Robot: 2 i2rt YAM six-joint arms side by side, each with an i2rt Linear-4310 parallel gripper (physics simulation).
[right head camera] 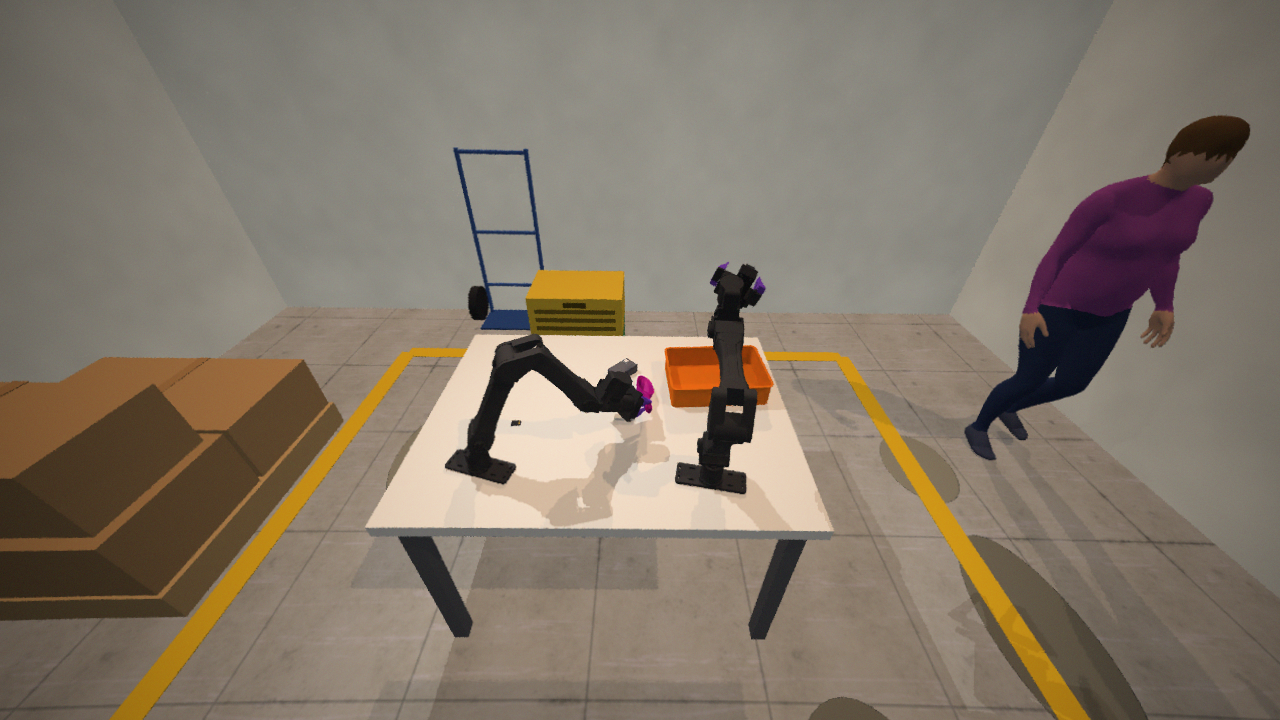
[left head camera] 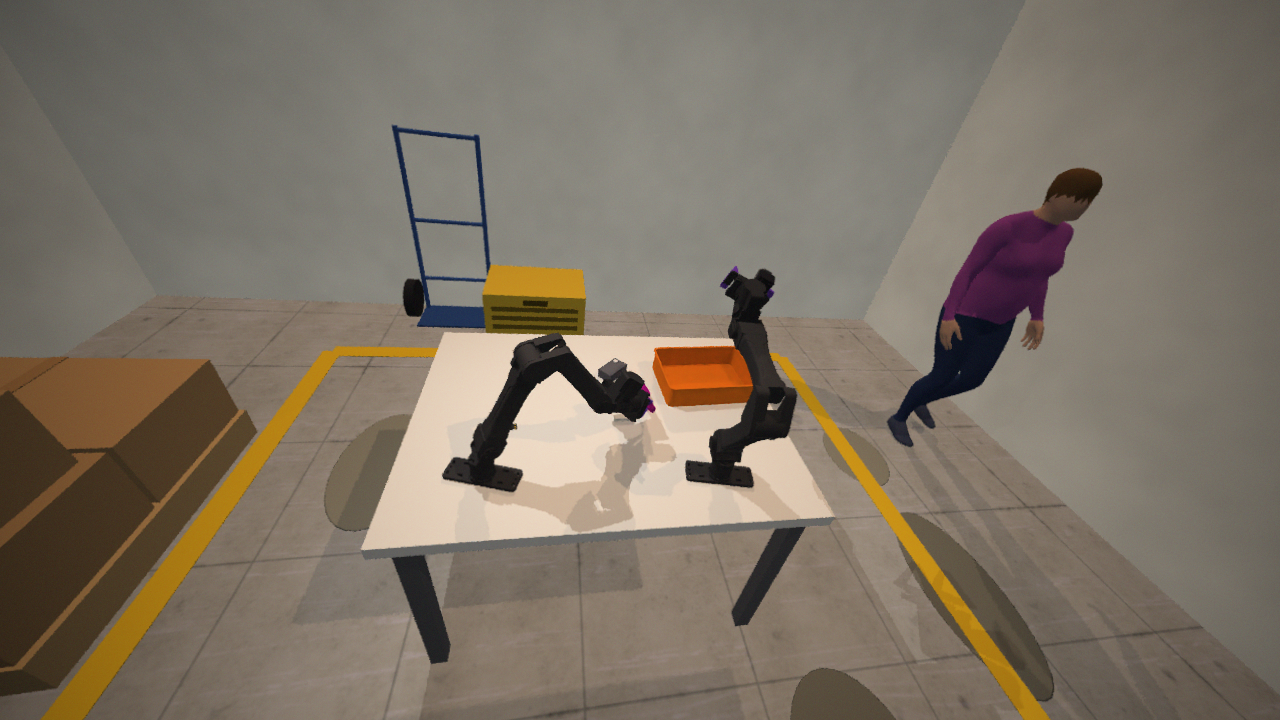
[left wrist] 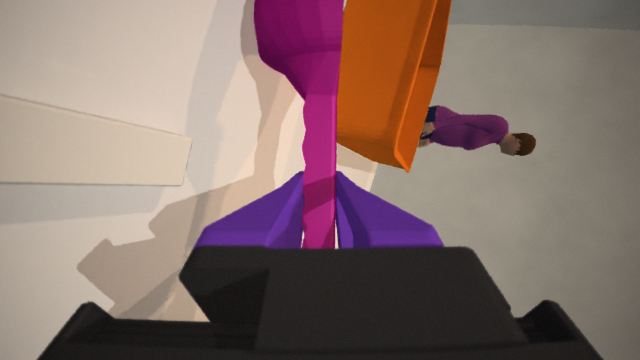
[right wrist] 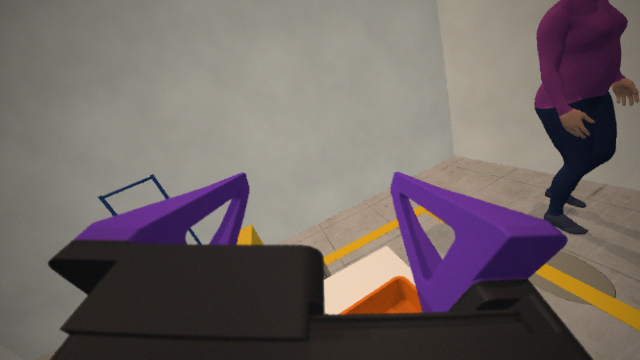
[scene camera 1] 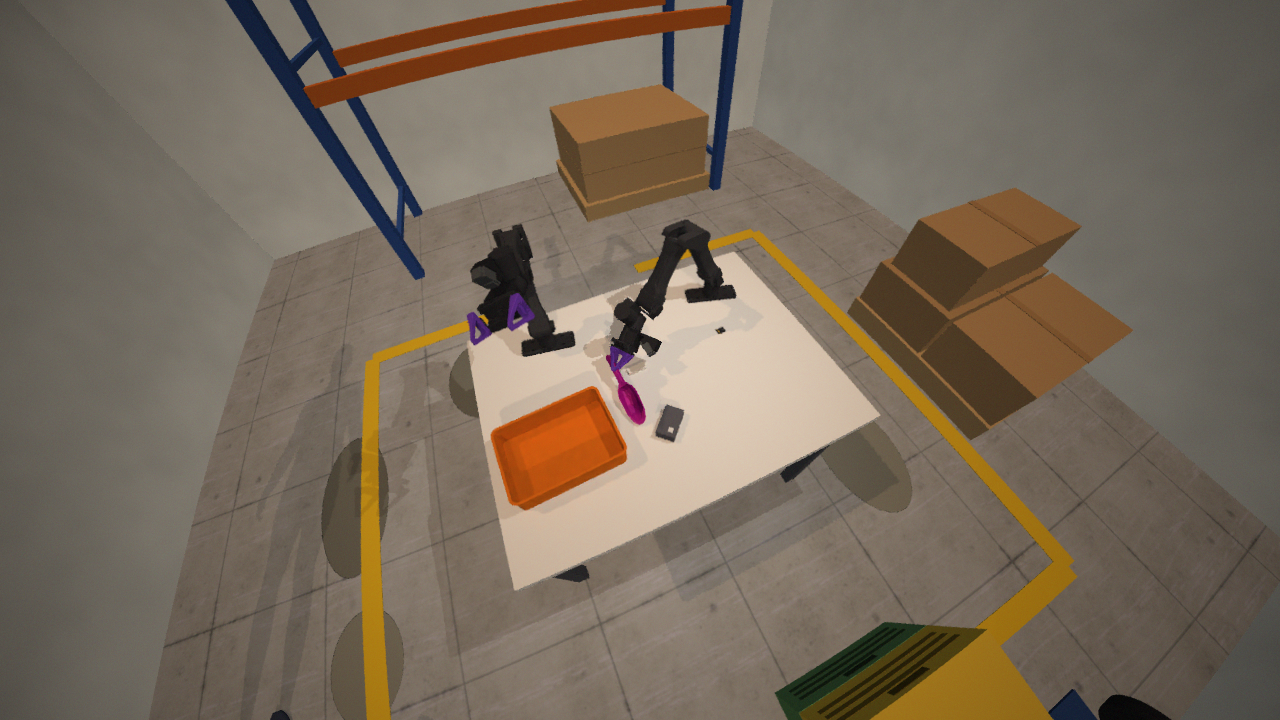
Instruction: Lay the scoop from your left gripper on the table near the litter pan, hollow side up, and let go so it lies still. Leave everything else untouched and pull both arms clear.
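Places are measured from the left arm's base along level axes (x ahead, y left, z up), in millimetres.
Pixels of known places: left gripper, fingertip midpoint: [right head camera: 649,403] [left head camera: 650,403] [left wrist: 319,180] [scene camera 1: 613,371]; right gripper, fingertip midpoint: [left head camera: 748,275] [right wrist: 319,180] [scene camera 1: 490,336]; left arm's base at its link origin: [right head camera: 481,467] [left head camera: 483,475] [scene camera 1: 710,294]; right arm's base at its link origin: [right head camera: 710,479] [left head camera: 718,475] [scene camera 1: 548,344].
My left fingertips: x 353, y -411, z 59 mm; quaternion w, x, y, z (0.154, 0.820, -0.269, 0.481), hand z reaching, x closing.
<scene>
Ahead of a thing's pixels: the offset from my left fingertips to its top centre. Level surfaces: height alone.
The magenta scoop [right head camera: 645,391] [scene camera 1: 631,402] [left wrist: 300,30] is held above the white table @[59 mm down] [left head camera: 429,501] [right head camera: 429,492] [scene camera 1: 760,385], its bowl beside the pan. In the left wrist view the bowl bulges toward the table, and in scene camera 1 its hollow faces up. My left gripper [scene camera 1: 618,359] [left wrist: 319,180] is shut on the scoop's handle. The orange litter pan @[234 mm ahead, 179 mm right, 26 mm up] [left head camera: 707,394] [right head camera: 698,394] [scene camera 1: 572,480] [left wrist: 385,75] stands on the table. My right gripper [left head camera: 750,282] [right head camera: 740,277] [scene camera 1: 498,320] [right wrist: 319,180] is open and empty, raised high.
A dark grey box @[190 mm ahead, 158 mm left, 18 mm down] [left head camera: 612,368] [right head camera: 622,367] [scene camera 1: 669,422] sits near the scoop's bowl. A pale flat block @[34 mm back, 77 mm left, 46 mm down] [left wrist: 95,145] lies on the table in the left wrist view. A tiny dark item @[162 mm back, 407 mm left, 57 mm down] [right head camera: 515,422] [scene camera 1: 719,330] lies near the left arm's base. A person [left head camera: 1006,268] [right head camera: 1109,241] is beyond the table.
</scene>
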